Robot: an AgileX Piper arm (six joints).
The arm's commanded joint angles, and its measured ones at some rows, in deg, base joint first. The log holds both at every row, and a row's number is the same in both.
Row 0, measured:
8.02, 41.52, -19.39, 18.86, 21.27, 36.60
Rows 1 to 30, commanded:
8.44, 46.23, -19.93, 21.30, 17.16, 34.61
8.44, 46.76, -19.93, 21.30, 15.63, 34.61
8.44, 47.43, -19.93, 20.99, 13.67, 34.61
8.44, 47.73, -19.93, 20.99, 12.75, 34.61
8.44, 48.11, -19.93, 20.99, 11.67, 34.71
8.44, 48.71, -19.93, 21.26, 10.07, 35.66
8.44, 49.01, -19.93, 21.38, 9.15, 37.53
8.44, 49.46, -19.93, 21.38, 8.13, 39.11
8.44, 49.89, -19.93, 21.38, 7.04, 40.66
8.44, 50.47, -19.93, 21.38, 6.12, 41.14
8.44, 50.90, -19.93, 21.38, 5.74, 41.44
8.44, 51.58, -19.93, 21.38, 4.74, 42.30
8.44, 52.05, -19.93, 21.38, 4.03, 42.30
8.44, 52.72, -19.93, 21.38, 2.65, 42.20
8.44, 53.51, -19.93, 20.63, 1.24, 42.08
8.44, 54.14, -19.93, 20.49, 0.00, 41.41
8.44, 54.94, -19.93, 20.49, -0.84, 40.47
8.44, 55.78, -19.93, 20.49, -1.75, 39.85
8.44, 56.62, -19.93, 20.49, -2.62, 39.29
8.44, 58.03, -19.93, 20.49, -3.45, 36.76
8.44, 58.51, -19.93, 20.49, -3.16, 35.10
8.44, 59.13, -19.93, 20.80, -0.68, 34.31
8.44, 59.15, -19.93, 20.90, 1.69, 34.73
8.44, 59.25, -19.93, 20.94, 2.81, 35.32
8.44, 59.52, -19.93, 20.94, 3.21, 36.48
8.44, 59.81, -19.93, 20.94, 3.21, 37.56
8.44, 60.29, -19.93, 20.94, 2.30, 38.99
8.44, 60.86, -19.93, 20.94, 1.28, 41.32
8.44, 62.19, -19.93, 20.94, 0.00, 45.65
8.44, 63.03, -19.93, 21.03, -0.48, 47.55
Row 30, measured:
8.28, 60.73, -19.60, 20.95, 1.97, 40.59
